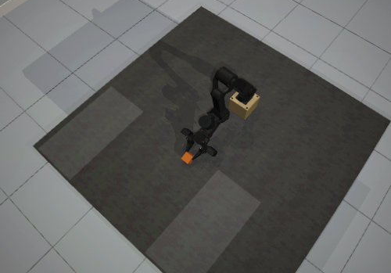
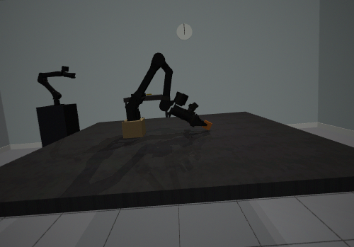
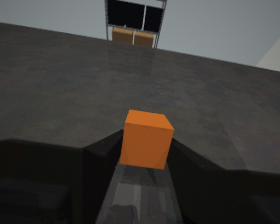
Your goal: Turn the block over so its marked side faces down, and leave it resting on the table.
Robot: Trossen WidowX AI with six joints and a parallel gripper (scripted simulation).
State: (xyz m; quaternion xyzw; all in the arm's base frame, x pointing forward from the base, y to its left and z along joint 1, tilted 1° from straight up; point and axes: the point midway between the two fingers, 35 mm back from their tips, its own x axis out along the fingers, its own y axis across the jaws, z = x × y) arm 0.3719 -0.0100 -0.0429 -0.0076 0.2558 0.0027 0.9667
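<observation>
Right now the orange block is 1 cm below my gripper tip.
</observation>
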